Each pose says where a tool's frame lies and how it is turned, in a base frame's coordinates. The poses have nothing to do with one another.
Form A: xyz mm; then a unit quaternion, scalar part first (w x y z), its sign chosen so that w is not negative.
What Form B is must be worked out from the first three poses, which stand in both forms.
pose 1, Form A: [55.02 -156.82 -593.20 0.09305 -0.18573 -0.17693 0.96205]
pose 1, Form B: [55.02 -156.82 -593.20 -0.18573 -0.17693 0.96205 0.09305]
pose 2, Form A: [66.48 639.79 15.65 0.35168 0.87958 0.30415 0.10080]
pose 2, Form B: [66.48 639.79 15.65 0.87958 0.30415 0.10080 0.35168]
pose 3, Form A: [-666.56 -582.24 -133.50 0.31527 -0.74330 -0.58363 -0.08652]
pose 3, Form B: [-666.56 -582.24 -133.50 -0.74330 -0.58363 -0.08652 0.31527]
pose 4, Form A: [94.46 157.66 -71.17 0.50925 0.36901 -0.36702 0.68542]
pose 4, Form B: [94.46 157.66 -71.17 0.36901 -0.36702 0.68542 0.50925]
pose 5, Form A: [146.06 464.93 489.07 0.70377 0.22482 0.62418 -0.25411]
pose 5, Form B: [146.06 464.93 489.07 0.22482 0.62418 -0.25411 0.70377]
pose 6, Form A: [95.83 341.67 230.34 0.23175 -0.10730 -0.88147 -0.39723]
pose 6, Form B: [95.83 341.67 230.34 -0.10730 -0.88147 -0.39723 0.23175]
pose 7, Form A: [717.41 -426.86 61.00 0.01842 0.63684 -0.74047 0.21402]
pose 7, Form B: [717.41 -426.86 61.00 0.63684 -0.74047 0.21402 0.01842]
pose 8, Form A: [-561.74 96.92 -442.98 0.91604 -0.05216 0.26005 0.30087]
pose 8, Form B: [-561.74 96.92 -442.98 -0.05216 0.26005 0.30087 0.91604]
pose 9, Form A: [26.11 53.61 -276.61 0.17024 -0.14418 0.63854 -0.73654]
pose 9, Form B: [26.11 53.61 -276.61 -0.14418 0.63854 -0.73654 0.17024]
